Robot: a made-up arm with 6 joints. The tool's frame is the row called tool.
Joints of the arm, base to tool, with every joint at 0 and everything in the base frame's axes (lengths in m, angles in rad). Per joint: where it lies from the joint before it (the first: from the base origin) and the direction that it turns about. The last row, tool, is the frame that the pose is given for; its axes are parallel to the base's.
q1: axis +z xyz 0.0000 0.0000 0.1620
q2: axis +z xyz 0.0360 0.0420 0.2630
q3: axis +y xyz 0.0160 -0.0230 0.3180
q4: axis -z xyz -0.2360 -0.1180 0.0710
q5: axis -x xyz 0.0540 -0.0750 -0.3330
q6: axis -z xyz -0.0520 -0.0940 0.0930
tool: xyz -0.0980 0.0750 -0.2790
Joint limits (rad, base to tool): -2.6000..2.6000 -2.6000..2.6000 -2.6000..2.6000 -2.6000..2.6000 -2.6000..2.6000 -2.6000..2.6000
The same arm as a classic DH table. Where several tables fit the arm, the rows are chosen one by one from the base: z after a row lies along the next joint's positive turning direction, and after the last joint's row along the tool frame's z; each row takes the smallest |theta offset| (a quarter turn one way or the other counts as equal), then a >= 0, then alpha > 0; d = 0 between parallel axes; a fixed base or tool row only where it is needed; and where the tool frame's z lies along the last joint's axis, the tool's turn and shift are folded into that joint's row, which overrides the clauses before.
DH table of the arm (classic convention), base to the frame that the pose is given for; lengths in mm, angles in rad. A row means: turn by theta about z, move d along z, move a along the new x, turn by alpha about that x. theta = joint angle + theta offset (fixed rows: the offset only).
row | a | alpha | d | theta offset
q1 | 55.3 | 0 | 0 | 0.8622
q2 | 16 | -1.5708 | 743 | -0.8622
q3 | -236 | -1.5708 | -141 | 0
q4 | 75 | -1.5708 | 262 | 1.5708
q5 | 94 | 1.5708 | -2 | 0
q6 | -123.4 | 3.1416 | 0 | -0.9176
tool (fixed) | 0 | 0 | -186 | 0.6532
Joint limits (rad, base to tool): -2.6..2.6 -2.6..2.6 -2.6..2.6 -2.6..2.6 -2.6..2.6 -2.6..2.6

